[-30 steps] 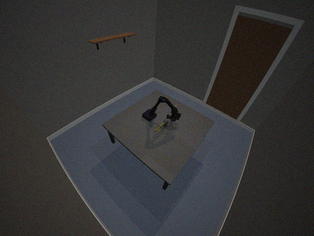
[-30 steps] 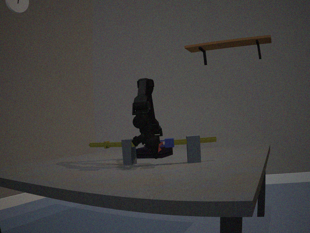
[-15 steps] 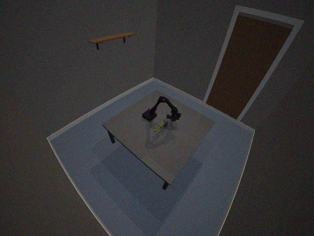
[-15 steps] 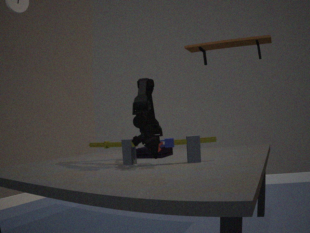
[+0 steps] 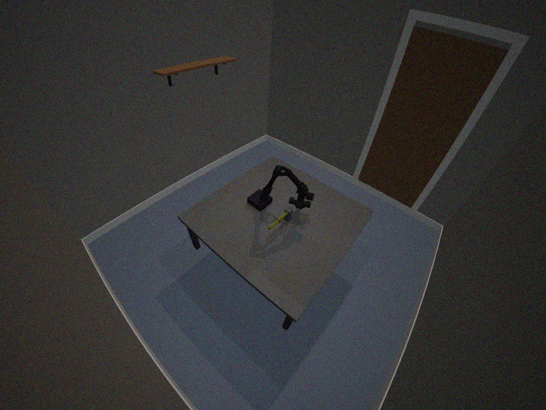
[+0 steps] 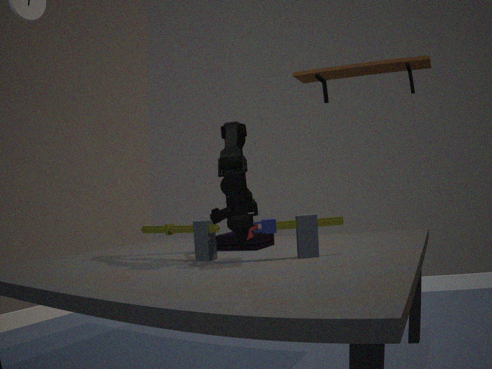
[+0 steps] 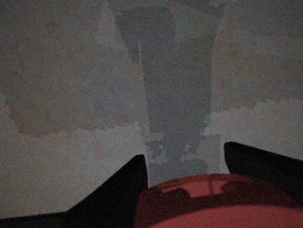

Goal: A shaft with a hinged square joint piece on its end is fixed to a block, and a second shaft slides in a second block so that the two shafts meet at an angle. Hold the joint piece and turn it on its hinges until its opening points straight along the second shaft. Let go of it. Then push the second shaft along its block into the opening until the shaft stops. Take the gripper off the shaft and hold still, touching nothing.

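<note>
The red joint piece lies 10 mm to the left of my gripper tip and 50 mm above it.
</note>
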